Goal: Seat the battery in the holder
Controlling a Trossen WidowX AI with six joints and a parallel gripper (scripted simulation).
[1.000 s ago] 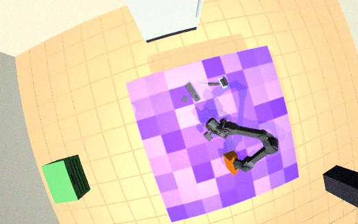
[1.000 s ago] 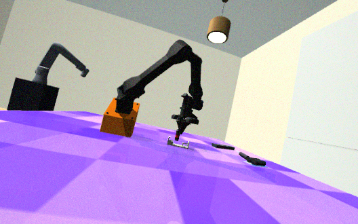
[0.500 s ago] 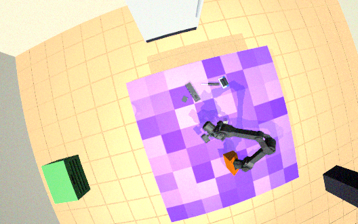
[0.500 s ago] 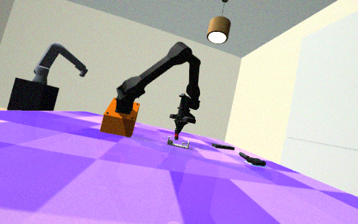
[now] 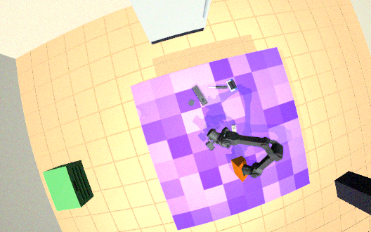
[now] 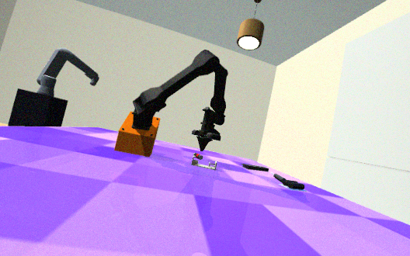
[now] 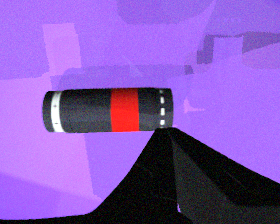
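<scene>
The battery lies 30 mm below my gripper tip, 20 mm to the left of it and 10 mm behind it.
</scene>
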